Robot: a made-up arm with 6 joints. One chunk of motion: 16 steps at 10 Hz.
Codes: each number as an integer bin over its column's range. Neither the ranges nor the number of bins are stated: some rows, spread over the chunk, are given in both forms.
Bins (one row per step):
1: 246 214 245 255 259 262
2: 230 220 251 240 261 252
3: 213 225 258 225 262 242
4: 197 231 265 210 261 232
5: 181 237 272 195 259 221
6: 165 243 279 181 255 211
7: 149 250 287 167 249 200
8: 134 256 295 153 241 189
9: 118 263 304 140 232 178
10: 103 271 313 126 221 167
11: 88 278 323 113 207 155
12: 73 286 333 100 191 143
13: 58 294 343 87 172 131
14: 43 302 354 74 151 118
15: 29 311 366 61 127 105
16: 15 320 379 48 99 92
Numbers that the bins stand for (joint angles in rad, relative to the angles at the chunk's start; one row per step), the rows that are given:
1: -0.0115 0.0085 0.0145 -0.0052 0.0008 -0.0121
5: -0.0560 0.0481 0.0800 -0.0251 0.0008 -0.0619
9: -0.0992 0.0929 0.1577 -0.0434 -0.0055 -0.1140
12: -0.1300 0.1325 0.2281 -0.0567 -0.0151 -0.1565
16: -0.1697 0.1911 0.3397 -0.0740 -0.0368 -0.2184
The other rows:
2: -0.0225 0.0189 0.0291 -0.0102 0.0013 -0.0242
3: -0.0341 0.0275 0.0461 -0.0151 0.0015 -0.0364
4: -0.0451 0.0378 0.0631 -0.0201 0.0013 -0.0485
6: -0.0670 0.0585 0.0970 -0.0298 -0.0001 -0.0740
7: -0.0779 0.0705 0.1164 -0.0344 -0.0015 -0.0873
8: -0.0882 0.0809 0.1359 -0.0391 -0.0034 -0.1007
10: -0.1095 0.1067 0.1795 -0.0481 -0.0081 -0.1274
11: -0.1197 0.1187 0.2038 -0.0524 -0.0114 -0.1419
13: -0.1403 0.1463 0.2523 -0.0611 -0.0196 -0.1711
14: -0.1505 0.1601 0.2790 -0.0654 -0.0245 -0.1868
15: -0.1601 0.1756 0.3081 -0.0697 -0.0302 -0.2026

